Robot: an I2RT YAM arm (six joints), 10 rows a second.
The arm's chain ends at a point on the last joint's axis. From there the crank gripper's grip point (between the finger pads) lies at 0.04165 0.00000 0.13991 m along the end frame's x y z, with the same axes.
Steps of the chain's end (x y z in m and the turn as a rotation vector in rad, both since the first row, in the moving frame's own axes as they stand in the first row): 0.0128, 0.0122, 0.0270, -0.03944, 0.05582, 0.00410; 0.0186, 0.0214, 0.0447, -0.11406, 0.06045, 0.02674; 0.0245, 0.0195, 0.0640, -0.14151, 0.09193, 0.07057; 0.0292, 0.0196, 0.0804, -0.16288, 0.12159, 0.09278; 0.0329, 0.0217, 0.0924, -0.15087, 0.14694, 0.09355
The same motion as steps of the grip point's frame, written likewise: 0.0205, 0.0179, 0.0243, -0.03944, 0.05582, 0.00410; 0.0267, 0.0384, 0.0410, -0.11406, 0.06045, 0.02674; 0.0363, 0.0423, 0.0580, -0.14151, 0.09193, 0.07057; 0.0445, 0.0464, 0.0722, -0.16288, 0.12159, 0.09278; 0.0517, 0.0470, 0.0830, -0.15087, 0.14694, 0.09355
